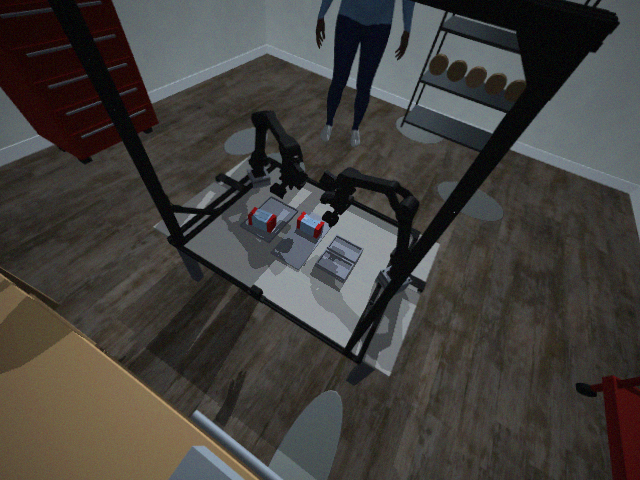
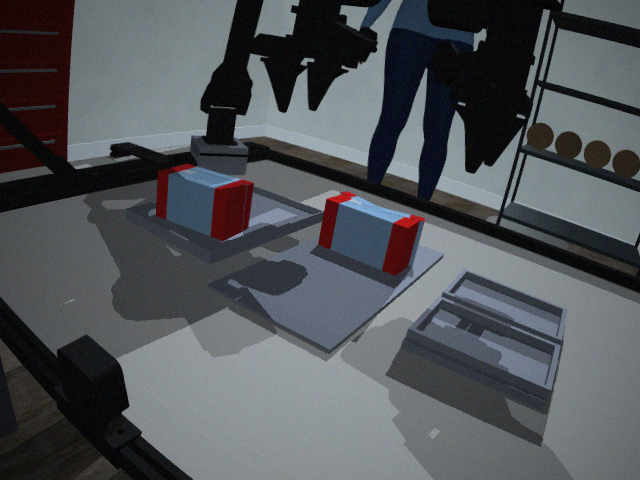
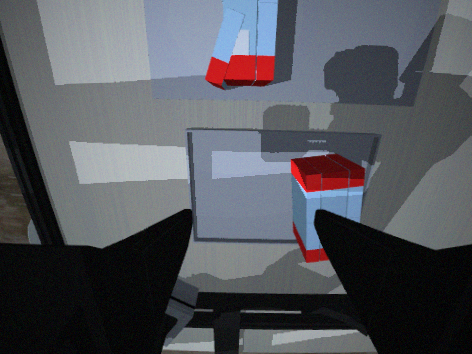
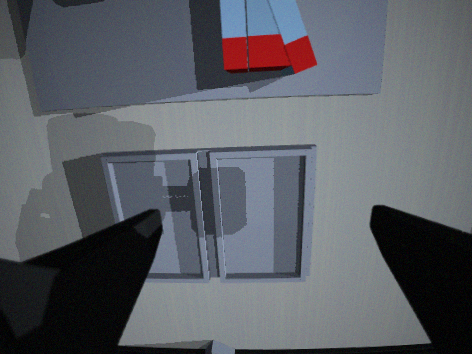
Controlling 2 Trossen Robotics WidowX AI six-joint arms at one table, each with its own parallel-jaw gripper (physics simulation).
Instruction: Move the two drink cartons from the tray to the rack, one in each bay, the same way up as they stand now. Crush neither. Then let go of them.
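Pixels of known places: left gripper, fingertip midpoint: (image 1: 286, 194) (image 2: 297, 111) (image 3: 253, 216); right gripper, fingertip midpoint: (image 2: 479, 168) (image 4: 265, 218); left arm's base, link origin: (image 1: 258, 173) (image 2: 219, 141).
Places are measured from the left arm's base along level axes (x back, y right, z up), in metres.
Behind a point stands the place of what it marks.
One red-ended, light-blue carton (image 1: 262, 219) @[z 0.018, x -0.341, y 0.103 m] (image 2: 191, 201) @[z -0.009, x -0.340, y 0.117 m] (image 3: 340, 205) @[z 0.018, x -0.336, y 0.089 m] stands in the tray (image 2: 279, 232) @[z -0.047, x -0.361, y -0.008 m] (image 3: 225, 200) @[z -0.050, x -0.237, y -0.009 m], long side level. The other carton (image 1: 310, 225) @[z 0.016, x -0.456, y -0.097 m] (image 2: 361, 232) @[z -0.011, x -0.447, y -0.086 m] (image 3: 250, 70) @[z 0.016, x -0.392, y -0.076 m] (image 4: 257, 52) @[z 0.016, x -0.477, y -0.133 m] stands on a flat grey plate (image 1: 299, 255) (image 2: 330, 315) between tray and rack; its top has a slanting fold. The two-bay rack (image 1: 330, 272) @[z -0.041, x -0.700, y -0.086 m] (image 2: 465, 355) @[z -0.037, x -0.683, y -0.078 m] (image 4: 310, 210) @[z -0.046, x -0.575, y -0.258 m] holds no carton. My left gripper (image 1: 279, 191) @[z 0.119, x -0.315, y -0.027 m] (image 2: 297, 110) @[z 0.119, x -0.315, y -0.027 m] (image 3: 253, 216) @[z 0.119, x -0.315, y -0.027 m] is open and empty, above and behind the tray. My right gripper (image 1: 329, 219) @[z 0.111, x -0.540, y -0.171 m] (image 2: 479, 167) @[z 0.111, x -0.540, y -0.171 m] (image 4: 265, 218) @[z 0.111, x -0.540, y -0.171 m] is open and empty, above and behind the rack.
A black frame (image 1: 305, 322) @[z -0.057, x -0.859, y 0.128 m] (image 2: 330, 173) @[z -0.042, x -0.062, y -0.236 m] edges the table, with posts rising at its corners. A dark block (image 2: 93, 374) @[z -0.002, x -0.683, y 0.247 m] sits on the near rail. A person (image 1: 361, 56) stands behind the table, beside a shelf unit (image 1: 447, 129).
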